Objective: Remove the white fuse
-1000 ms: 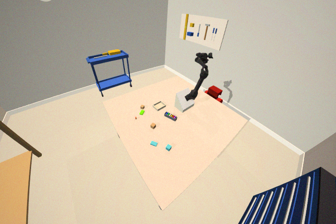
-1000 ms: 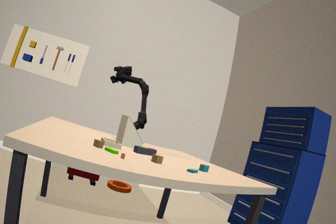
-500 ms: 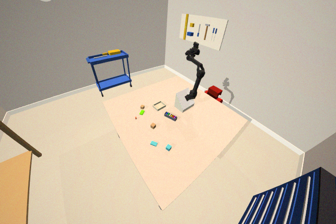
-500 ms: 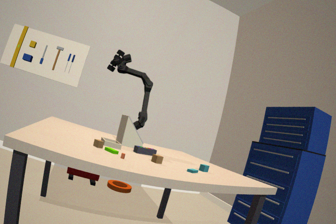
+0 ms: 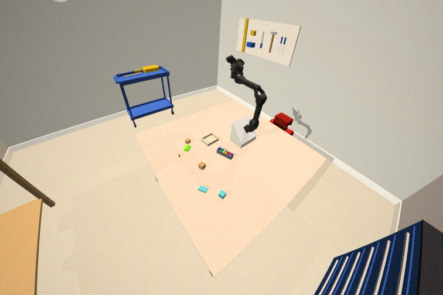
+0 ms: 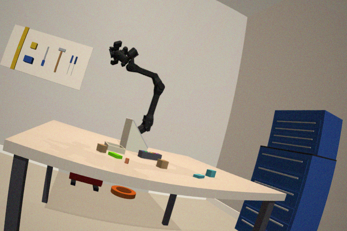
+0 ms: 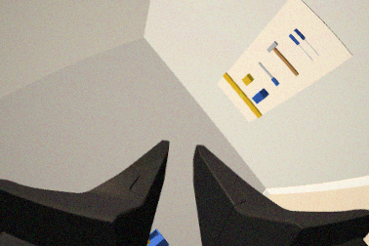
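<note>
Right now the white fuse is 630 mm below my gripper tip, 430 mm ahead of it and 340 mm to the left of it. Round my gripper tip: green fuse 630 mm below, 430 mm ahead, 320 mm to the left; then blue fuse 630 mm below, 440 mm ahead, 300 mm to the left; then shallow tray 650 mm below, 400 mm ahead, 130 mm to the left.
</note>
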